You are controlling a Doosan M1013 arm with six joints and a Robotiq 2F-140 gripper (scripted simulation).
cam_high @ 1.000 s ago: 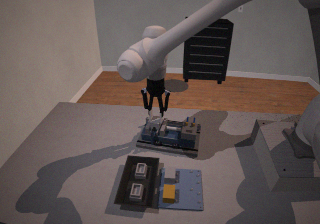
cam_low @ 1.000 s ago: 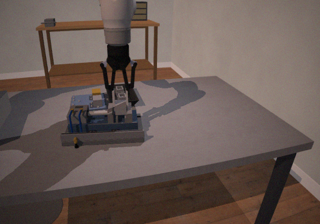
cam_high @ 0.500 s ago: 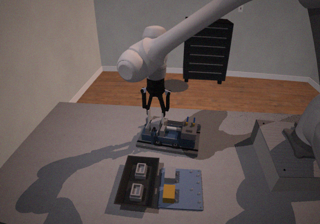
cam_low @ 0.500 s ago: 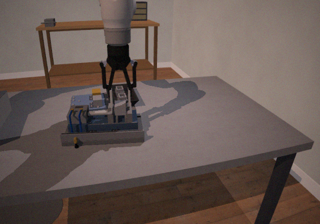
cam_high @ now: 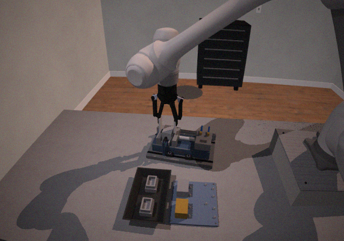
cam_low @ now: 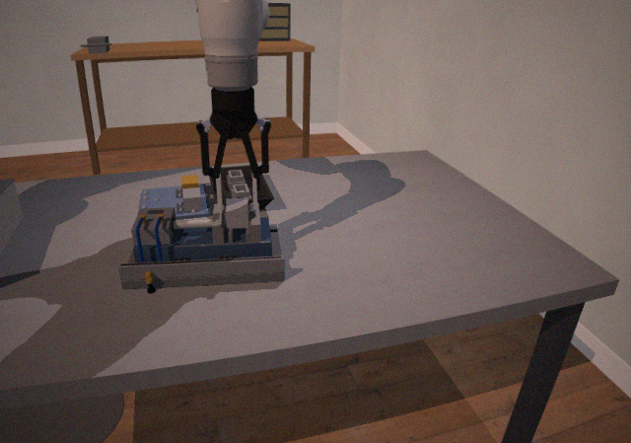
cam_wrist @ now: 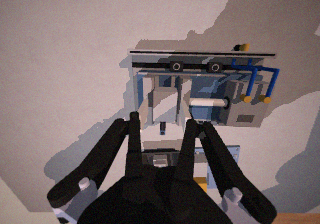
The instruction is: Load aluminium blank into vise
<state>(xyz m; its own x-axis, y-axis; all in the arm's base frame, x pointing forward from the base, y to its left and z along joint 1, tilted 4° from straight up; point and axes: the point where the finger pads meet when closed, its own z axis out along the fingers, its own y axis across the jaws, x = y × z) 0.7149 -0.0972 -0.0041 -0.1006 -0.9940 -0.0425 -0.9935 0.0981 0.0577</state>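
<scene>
My gripper is now 70 mm past the blue vise, 10 mm to the right of it and 100 mm above it. The rest, counted from my hand: brass blank (100 mm behind, 340 mm to the left, 110 mm below); aluminium blank (90 mm behind, 250 mm to the left, 110 mm below); infeed plate (140 mm behind, 290 mm to the left, 140 mm below).
</scene>
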